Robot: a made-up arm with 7 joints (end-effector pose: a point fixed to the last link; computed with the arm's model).
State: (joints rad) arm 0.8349 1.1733 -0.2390 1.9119 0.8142 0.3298 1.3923
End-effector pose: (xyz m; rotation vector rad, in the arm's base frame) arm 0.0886 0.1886 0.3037 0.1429 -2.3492 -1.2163
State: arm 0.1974 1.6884 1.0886 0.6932 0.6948 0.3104 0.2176
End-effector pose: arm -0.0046 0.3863 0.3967 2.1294 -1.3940 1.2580
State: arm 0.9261 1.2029 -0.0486 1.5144 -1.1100 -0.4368 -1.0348
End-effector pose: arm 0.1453 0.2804 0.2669 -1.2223 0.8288 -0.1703
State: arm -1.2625 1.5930 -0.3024 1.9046 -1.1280 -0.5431 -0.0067
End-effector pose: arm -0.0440 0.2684 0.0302 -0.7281 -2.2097 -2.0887
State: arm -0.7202 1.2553 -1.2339 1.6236 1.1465 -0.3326 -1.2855
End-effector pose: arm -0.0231 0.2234 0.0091 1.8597 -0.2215 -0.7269
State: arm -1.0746 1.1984 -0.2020 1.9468 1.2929 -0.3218 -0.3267
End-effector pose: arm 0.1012 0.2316 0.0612 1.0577 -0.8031 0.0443
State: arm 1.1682 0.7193 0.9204 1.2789 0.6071 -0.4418 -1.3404
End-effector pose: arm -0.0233 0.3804 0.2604 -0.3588 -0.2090 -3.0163
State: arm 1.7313 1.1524 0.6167 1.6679 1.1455 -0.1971 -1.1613
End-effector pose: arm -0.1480 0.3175 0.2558 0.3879 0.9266 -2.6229
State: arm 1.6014 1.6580 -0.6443 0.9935 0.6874 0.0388 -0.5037
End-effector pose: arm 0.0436 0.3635 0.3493 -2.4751 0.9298 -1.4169
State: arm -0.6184 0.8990 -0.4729 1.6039 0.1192 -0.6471 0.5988
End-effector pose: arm 0.0531 0.1779 0.0394 0.0999 -1.9198 -0.8794
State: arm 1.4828 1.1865 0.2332 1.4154 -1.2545 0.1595 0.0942
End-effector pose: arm 0.0530 0.3319 0.3655 -2.5021 0.0302 -0.2932
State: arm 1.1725 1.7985 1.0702 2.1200 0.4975 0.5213 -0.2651
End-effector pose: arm -0.1302 0.1456 0.2839 -1.2499 0.8726 -1.0781
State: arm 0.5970 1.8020 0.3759 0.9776 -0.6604 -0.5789 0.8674
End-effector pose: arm 0.0775 0.3714 0.3210 -2.4543 0.7692 1.7852
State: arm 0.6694 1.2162 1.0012 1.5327 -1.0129 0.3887 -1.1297
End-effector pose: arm 0.0231 0.3412 0.3523 -1.5578 -0.7743 -0.8627
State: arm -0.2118 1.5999 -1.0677 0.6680 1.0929 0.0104 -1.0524
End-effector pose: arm 0.0876 0.4146 0.0826 -2.9894 -0.0412 0.9298
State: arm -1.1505 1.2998 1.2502 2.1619 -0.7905 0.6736 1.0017
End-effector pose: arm 0.1732 0.2441 0.1670 2.1575 -0.7764 -1.7811
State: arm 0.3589 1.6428 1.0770 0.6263 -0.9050 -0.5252 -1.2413
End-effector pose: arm 0.0227 0.4043 0.3220 -1.7035 0.0145 -0.4420
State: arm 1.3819 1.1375 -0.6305 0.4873 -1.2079 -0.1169 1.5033
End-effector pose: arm 0.1609 0.3818 0.1682 1.2054 -0.2531 -1.5695
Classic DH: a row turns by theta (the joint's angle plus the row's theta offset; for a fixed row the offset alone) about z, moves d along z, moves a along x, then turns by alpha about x. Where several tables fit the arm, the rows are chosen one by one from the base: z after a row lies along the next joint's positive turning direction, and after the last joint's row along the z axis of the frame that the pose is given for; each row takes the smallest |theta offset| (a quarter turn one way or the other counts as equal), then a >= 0, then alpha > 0; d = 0 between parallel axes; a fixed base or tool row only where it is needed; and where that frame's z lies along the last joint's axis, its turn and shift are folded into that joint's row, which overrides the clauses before.
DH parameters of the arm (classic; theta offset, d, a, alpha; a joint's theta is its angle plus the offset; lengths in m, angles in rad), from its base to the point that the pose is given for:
base (fixed): 0 0.184 -0.007 1.5708
joint 1: 1.5708 -0.2 0.029 1.5708
joint 2: 1.5708 -0.012 0.015 1.5708
joint 3: 1.5708 -0.106 0.029 1.5708
joint 4: 0 -0.015 -0.011 -1.5708
joint 5: 0 -0.156 0.029 -1.5708
joint 6: -1.5708 -0.025 0.007 1.5708
joint 7: 0.62 -0.0268 -0.0114 1.0978
tool (fixed): -1.9174 -0.0091 0 0

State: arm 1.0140 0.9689 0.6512 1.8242 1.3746 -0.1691 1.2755
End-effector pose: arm -0.0701 0.3031 0.3147 -0.0773 2.3122 -0.0103
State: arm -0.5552 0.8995 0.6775 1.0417 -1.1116 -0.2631 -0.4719
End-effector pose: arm 0.0895 0.3747 0.0685 -2.3082 1.0087 1.5746
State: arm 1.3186 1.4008 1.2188 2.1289 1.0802 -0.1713 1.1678
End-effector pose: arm -0.1586 0.2053 0.2087 -0.8349 1.2331 0.2764
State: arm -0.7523 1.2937 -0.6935 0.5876 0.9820 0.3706 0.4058
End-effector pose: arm 0.0183 0.3928 0.0043 1.1990 0.3416 -0.9324
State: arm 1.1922 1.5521 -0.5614 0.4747 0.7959 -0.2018 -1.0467
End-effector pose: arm 0.0581 0.4202 0.2939 -2.4191 -0.0656 -1.5675
